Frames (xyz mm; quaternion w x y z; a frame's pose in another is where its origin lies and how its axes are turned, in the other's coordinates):
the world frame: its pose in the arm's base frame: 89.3 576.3 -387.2 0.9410 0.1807 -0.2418 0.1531
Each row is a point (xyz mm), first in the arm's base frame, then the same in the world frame.
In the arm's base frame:
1: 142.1 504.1 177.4
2: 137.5 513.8 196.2
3: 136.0 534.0 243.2
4: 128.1 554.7 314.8
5: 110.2 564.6 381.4
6: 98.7 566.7 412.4
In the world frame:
1: 317.8 66.3 470.5
2: 325.5 81.6 483.7
3: 352.3 112.6 514.4
4: 386.4 153.0 567.5
5: 407.4 186.2 625.0
6: 414.0 200.7 654.1

